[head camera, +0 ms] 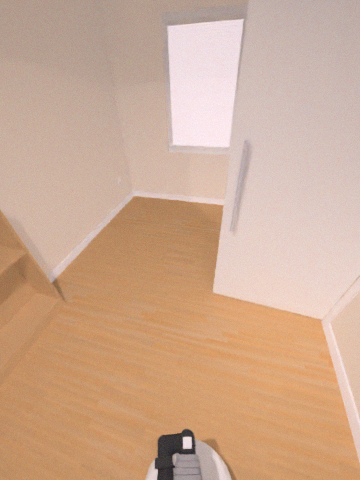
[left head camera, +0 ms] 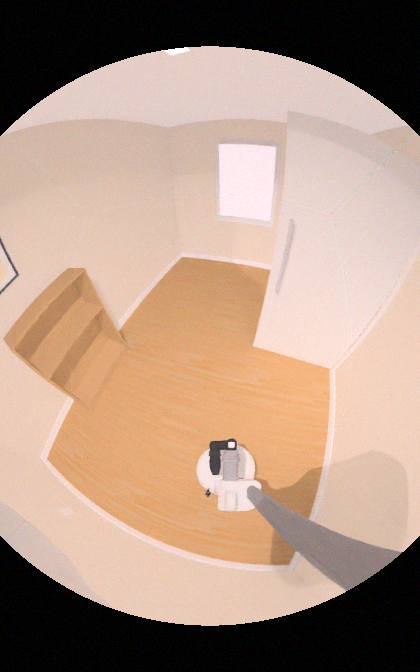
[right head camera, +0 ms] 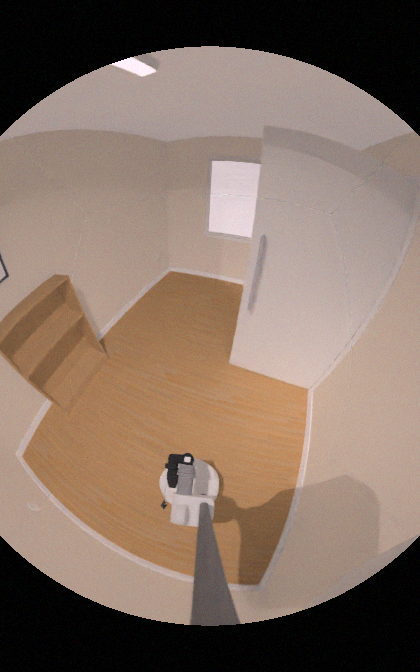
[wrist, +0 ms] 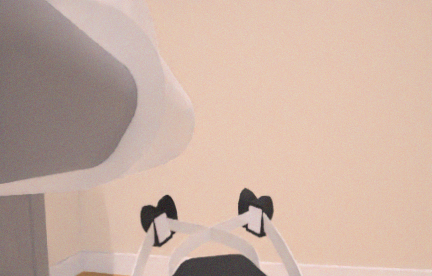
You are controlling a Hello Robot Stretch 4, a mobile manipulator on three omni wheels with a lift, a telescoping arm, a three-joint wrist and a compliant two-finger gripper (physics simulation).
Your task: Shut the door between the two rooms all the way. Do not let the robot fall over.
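Frame: origin at the robot's base, x left, y ahead, z down, level; centimetres.
Seen in the pictures: gripper, fingertip midpoint: [left head camera: 215, 496] [wrist: 207, 207].
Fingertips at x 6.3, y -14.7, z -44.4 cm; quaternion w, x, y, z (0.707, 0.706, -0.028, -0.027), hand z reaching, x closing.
Note:
A point is followed by its place in that frame.
The door [head camera: 300, 200] {y 105.6, x -65.6, z -99.7 cm} [left head camera: 310, 300] {y 107.4, x -60.1, z -72.9 cm} [right head camera: 285, 325] {y 106.7, x -62.4, z -67.1 cm} is a tall white panel standing open, swung out into the floor area ahead and to the right. Its right edge meets the right wall, and its left edge is free. A long grey vertical handle [head camera: 240, 187] {y 109.3, x -32.3, z -106.4 cm} [left head camera: 286, 255] {y 109.1, x -32.4, z -105.8 cm} [right head camera: 257, 272] {y 109.3, x -32.4, z -105.6 cm} is on the face towards me, near the free edge. My gripper [wrist: 207, 207] {y -14.7, x 6.3, z -44.4 cm} is open and empty in the wrist view, with a plain beige wall beyond its fingers. It is well away from the door, which does not show in that view. The doorway cannot be made out.
A wooden bookshelf [head camera: 35, 270] {y 110.0, x 113.6, z -43.3 cm} [left head camera: 42, 305] {y 70.2, x 123.2, z -103.2 cm} [right head camera: 32, 302] {y 75.9, x 120.8, z -103.3 cm} stands at the left wall. A bright window [head camera: 207, 85] {y 291.2, x -33.0, z -147.8 cm} [left head camera: 247, 182] {y 292.2, x -29.7, z -138.1 cm} [right head camera: 232, 200] {y 293.8, x -23.5, z -136.2 cm} is in the far wall, beyond the door's free edge. The right wall runs close beside my round white base [left head camera: 245, 465] {y 3.0, x -13.2, z -18.7 cm} [right head camera: 207, 467] {y 13.7, x -11.5, z -18.6 cm}. Wood floor lies between base and door.

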